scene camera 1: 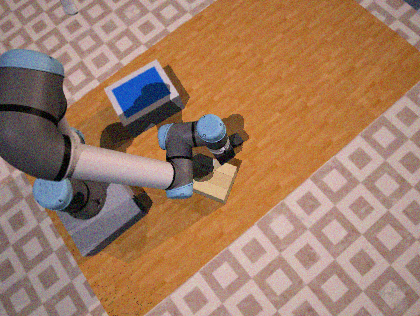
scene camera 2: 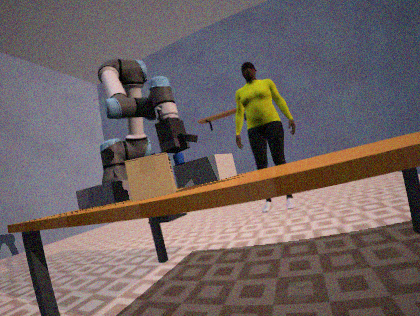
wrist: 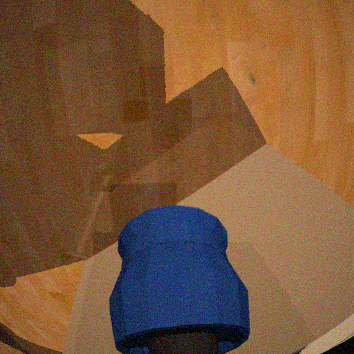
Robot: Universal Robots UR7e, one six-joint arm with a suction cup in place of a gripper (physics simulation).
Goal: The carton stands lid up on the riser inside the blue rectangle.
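Seen in the pictures: hand, tool point: (scene camera 2: pixel 180 163) (wrist: pixel 172 250); arm's base, link origin: (scene camera 1: pixel 86 199) (scene camera 2: pixel 117 183).
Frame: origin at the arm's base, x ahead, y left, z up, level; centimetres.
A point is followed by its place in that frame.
The tan carton (scene camera 1: pixel 217 187) {x 44.9, y -21.9, z 3.2 cm} (scene camera 2: pixel 150 175) {x 49.9, y -22.7, z -2.7 cm} (wrist: pixel 290 200) {x 53.5, y -17.6, z -3.1 cm} stands on the wooden table, apart from the riser. I cannot tell which of its faces is the lid. The grey riser (scene camera 1: pixel 150 121) {x 35.1, y 17.5, z -4.2 cm} (scene camera 2: pixel 225 165) {x 50.3, y 26.5, z -3.1 cm} stands behind it in scene camera 2, with the blue rectangle (scene camera 1: pixel 135 95) {x 35.3, y 27.1, z 2.8 cm} on its top. My suction gripper has a blue cup (scene camera 2: pixel 179 158) (wrist: pixel 172 220), tilted and very close to the carton near an upper edge. Whether it touches is hidden, and no hold shows. In scene camera 1 the cup is hidden under the black tool body.
The grey block (scene camera 1: pixel 100 230) {x 0.3, y -13.3, z 0.0 cm} (scene camera 2: pixel 95 196) {x 4.8, y -16.3, z -4.7 cm} under the arm's base stands on the table (scene camera 1: pixel 300 75) {x 101.2, y 4.3, z -9.3 cm} (scene camera 2: pixel 300 172) {x 92.0, y -32.2, z -9.4 cm}, near the carton. The forearm reaches over the area between block and riser. A person in a yellow top (scene camera 2: pixel 261 105) stands beyond the table.
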